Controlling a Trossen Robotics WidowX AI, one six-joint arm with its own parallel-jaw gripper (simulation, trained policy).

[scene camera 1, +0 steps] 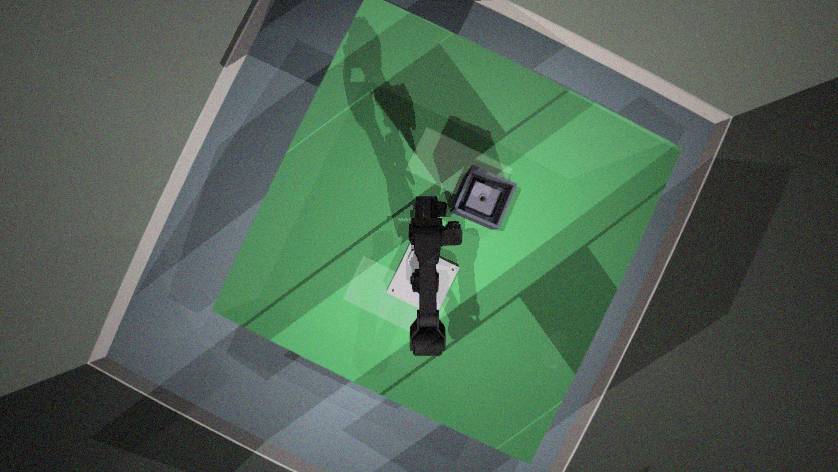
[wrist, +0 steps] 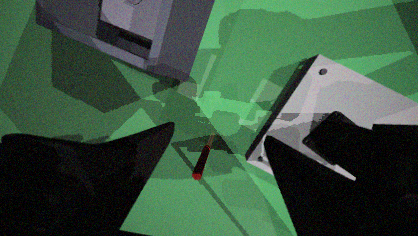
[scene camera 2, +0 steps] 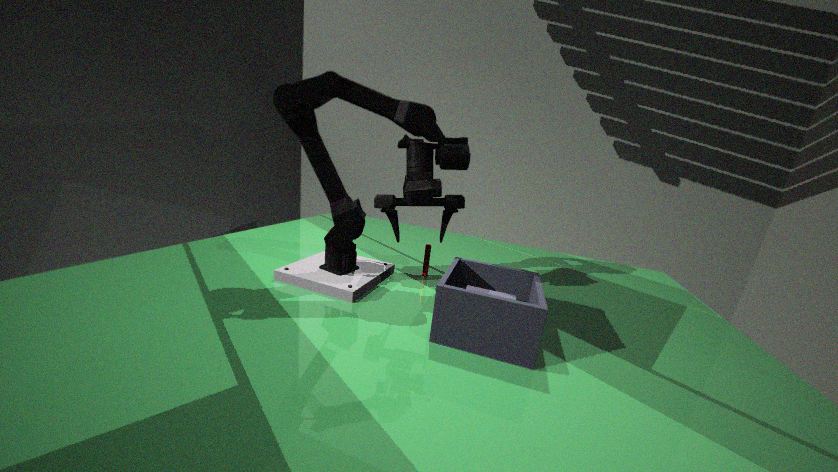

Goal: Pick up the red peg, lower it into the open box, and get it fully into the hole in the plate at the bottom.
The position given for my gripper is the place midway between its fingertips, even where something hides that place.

In view: my gripper (scene camera 2: 419,242) and a plate (scene camera 1: 479,190).
My gripper also shows in the wrist view (wrist: 219,132).
